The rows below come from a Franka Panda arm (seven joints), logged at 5 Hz.
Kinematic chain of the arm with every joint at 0, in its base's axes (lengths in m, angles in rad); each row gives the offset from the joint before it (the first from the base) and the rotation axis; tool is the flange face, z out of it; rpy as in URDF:
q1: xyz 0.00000 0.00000 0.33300 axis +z
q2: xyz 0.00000 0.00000 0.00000 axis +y
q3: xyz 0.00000 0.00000 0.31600 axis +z
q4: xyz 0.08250 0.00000 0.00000 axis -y
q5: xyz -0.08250 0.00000 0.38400 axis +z
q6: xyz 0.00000 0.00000 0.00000 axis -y
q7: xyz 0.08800 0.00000 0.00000 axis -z
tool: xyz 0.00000 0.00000 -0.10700 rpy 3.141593 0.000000 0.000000
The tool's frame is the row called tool.
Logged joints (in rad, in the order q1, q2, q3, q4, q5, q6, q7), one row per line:
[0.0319, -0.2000, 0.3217, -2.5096, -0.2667, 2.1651, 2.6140]
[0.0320, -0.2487, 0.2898, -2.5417, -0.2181, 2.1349, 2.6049]
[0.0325, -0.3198, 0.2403, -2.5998, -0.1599, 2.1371, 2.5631]
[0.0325, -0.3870, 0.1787, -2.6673, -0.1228, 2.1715, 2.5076]
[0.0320, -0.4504, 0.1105, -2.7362, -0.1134, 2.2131, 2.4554]
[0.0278, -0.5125, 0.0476, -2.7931, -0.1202, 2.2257, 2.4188]
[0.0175, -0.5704, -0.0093, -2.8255, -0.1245, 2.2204, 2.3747]
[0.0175, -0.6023, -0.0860, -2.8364, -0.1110, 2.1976, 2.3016]
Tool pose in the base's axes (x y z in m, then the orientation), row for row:
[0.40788, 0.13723, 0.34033, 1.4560, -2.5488, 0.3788]
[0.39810, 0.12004, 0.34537, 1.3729, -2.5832, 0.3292]
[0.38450, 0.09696, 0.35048, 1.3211, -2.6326, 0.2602]
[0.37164, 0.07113, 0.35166, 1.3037, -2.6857, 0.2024]
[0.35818, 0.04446, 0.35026, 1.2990, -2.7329, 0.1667]
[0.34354, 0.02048, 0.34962, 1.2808, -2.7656, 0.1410]
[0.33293, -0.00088, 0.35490, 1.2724, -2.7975, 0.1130]
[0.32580, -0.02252, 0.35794, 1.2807, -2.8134, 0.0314]
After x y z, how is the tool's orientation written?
As a rotation vector, in radians.
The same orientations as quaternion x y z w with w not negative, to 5 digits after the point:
[0.48991, -0.85761, 0.12746, 0.09082]
[0.46409, -0.87321, 0.11128, 0.09872]
[0.44487, -0.88652, 0.08762, 0.09219]
[0.43448, -0.89505, 0.06745, 0.07460]
[0.42798, -0.90041, 0.05492, 0.05552]
[0.41936, -0.90551, 0.04617, 0.04526]
[0.41351, -0.90915, 0.03672, 0.03312]
[0.41416, -0.90980, 0.01015, 0.02512]

